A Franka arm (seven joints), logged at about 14 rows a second.
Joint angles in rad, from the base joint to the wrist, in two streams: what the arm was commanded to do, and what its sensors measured. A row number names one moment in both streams.
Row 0, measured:
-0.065 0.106 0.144 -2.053 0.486 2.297 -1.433
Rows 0 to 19, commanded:
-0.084 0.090 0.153 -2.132 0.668 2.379 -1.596
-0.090 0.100 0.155 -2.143 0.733 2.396 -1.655
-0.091 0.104 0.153 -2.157 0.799 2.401 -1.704
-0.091 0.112 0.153 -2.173 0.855 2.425 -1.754
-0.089 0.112 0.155 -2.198 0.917 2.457 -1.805
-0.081 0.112 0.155 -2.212 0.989 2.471 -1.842
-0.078 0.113 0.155 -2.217 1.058 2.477 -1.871
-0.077 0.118 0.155 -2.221 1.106 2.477 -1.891
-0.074 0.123 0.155 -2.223 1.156 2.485 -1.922
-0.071 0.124 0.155 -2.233 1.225 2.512 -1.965
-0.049 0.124 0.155 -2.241 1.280 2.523 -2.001
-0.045 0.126 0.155 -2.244 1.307 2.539 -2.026
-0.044 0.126 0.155 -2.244 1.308 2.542 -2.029
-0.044 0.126 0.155 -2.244 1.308 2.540 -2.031
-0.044 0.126 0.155 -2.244 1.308 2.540 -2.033
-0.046 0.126 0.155 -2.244 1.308 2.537 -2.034
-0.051 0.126 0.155 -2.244 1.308 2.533 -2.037
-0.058 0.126 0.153 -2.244 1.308 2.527 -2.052
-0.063 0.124 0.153 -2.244 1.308 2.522 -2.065
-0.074 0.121 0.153 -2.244 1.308 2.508 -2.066
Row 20, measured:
-0.049 0.135 0.147 -2.236 1.276 2.527 -2.020
